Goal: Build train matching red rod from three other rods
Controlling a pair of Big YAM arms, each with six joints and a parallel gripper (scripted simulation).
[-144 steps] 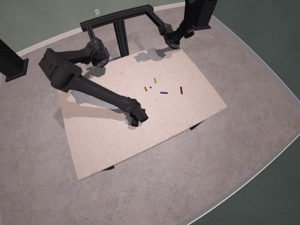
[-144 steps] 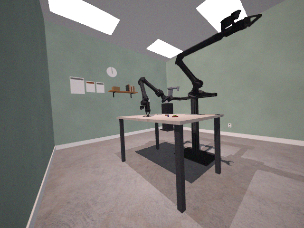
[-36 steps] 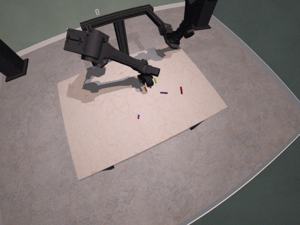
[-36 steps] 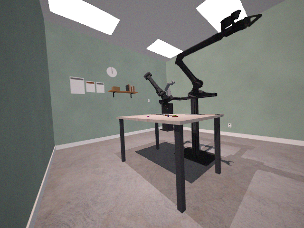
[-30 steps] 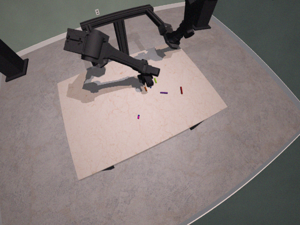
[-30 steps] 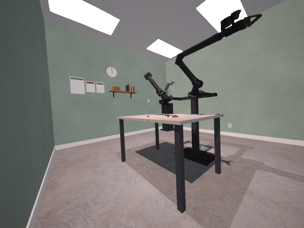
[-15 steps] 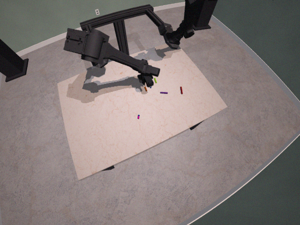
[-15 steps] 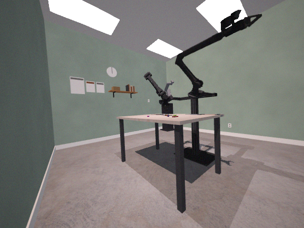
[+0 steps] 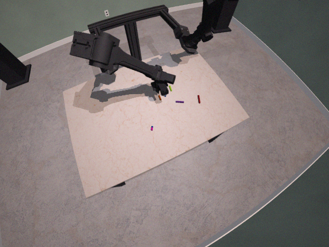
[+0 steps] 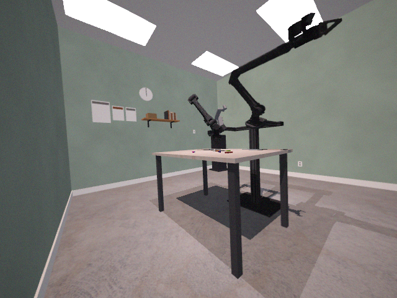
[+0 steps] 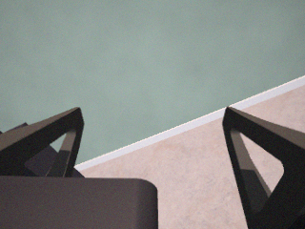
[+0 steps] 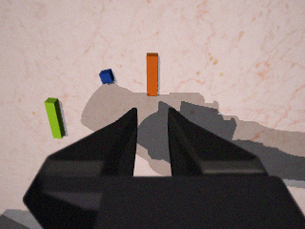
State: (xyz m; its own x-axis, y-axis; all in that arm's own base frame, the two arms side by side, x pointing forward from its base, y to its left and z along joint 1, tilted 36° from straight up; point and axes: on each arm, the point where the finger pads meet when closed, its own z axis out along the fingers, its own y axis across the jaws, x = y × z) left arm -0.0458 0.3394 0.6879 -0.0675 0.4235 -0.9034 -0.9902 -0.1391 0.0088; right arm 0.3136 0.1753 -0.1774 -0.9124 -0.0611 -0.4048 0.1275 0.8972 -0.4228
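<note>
Now: the orange rod 70 mm below my right hand. The rest, counted from my right hand: purple rod: 130 mm to the left, 90 mm ahead, 70 mm below; magenta rod: 220 mm ahead, 130 mm to the right, 70 mm below; lime rod: 110 mm to the left, 70 mm below, 50 mm behind.
</note>
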